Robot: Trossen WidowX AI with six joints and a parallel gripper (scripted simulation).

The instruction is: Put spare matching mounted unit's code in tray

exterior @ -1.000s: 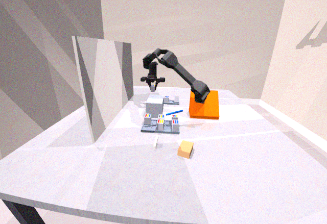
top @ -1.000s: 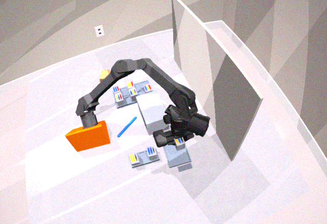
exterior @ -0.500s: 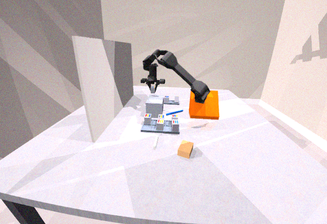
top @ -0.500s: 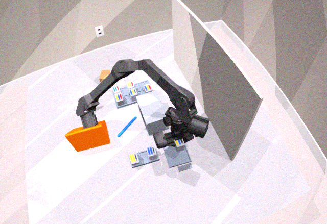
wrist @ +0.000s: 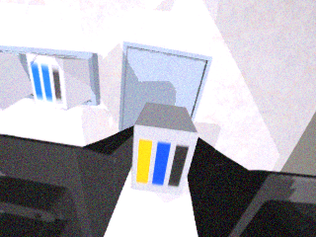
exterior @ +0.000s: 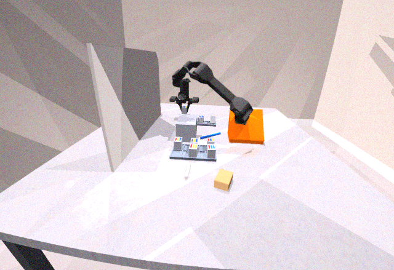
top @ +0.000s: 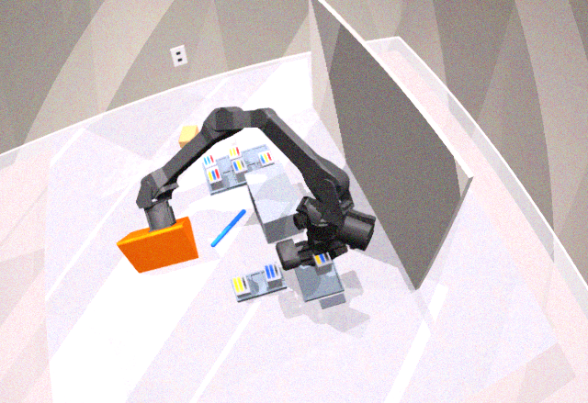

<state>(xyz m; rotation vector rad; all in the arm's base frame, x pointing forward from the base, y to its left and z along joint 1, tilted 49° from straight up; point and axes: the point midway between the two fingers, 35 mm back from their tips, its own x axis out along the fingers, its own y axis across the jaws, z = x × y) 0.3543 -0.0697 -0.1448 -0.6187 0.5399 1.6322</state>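
Right now the flat tray is 10 mm behind my gripper tip and 70 mm below it. Also, from my gripper tip: small rack 150 mm behind, 10 mm to the left, 60 mm below; grey mounted unit 70 mm behind, 210 mm to the left, 20 mm below; blue pen 200 mm behind, 190 mm to the left, 60 mm below.
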